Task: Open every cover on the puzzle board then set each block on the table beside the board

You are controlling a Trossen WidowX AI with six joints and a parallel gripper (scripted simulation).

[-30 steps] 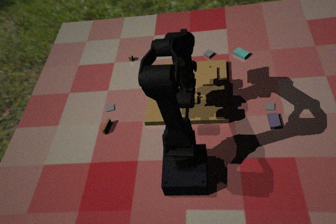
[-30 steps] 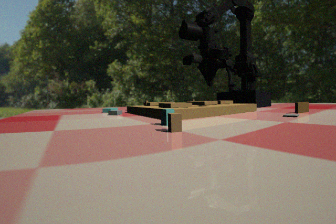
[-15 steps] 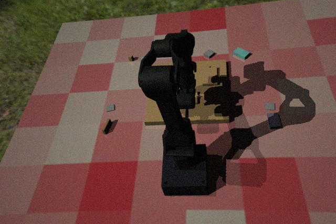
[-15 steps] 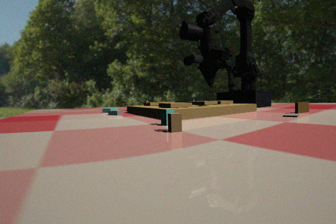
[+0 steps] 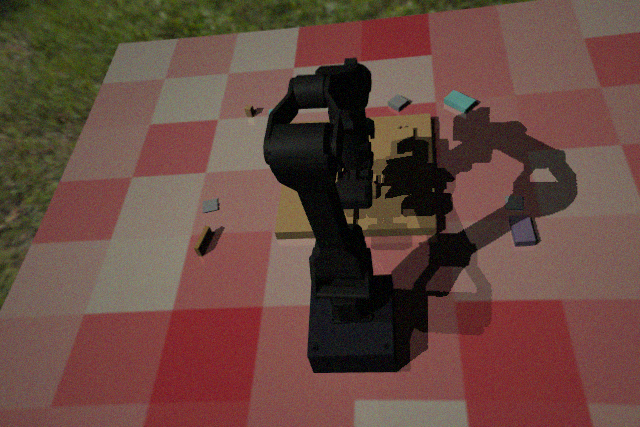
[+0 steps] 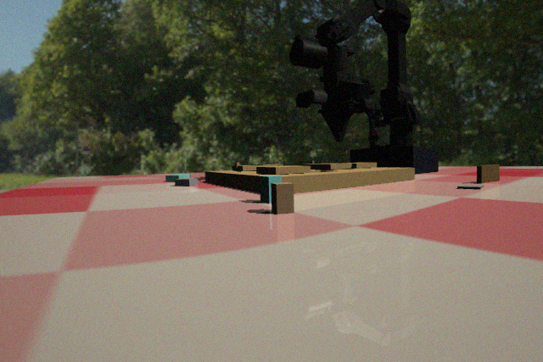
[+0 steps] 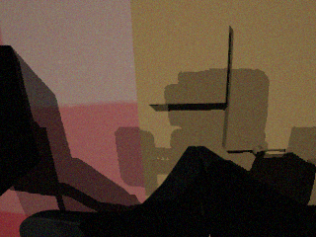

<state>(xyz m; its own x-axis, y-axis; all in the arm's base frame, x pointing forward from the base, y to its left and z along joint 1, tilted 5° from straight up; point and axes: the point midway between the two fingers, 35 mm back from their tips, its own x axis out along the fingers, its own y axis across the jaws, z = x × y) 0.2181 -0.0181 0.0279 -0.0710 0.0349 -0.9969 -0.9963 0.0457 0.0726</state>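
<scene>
Now: the tan puzzle board 100 mm ahead of my gripper tip and 60 mm below it. Round my gripper tip: brown slab 30 mm behind, 300 mm to the left, 60 mm below; then teal cube 300 mm ahead, 200 mm to the left, 60 mm below; then purple block 50 mm behind, 270 mm to the right, 70 mm below.
</scene>
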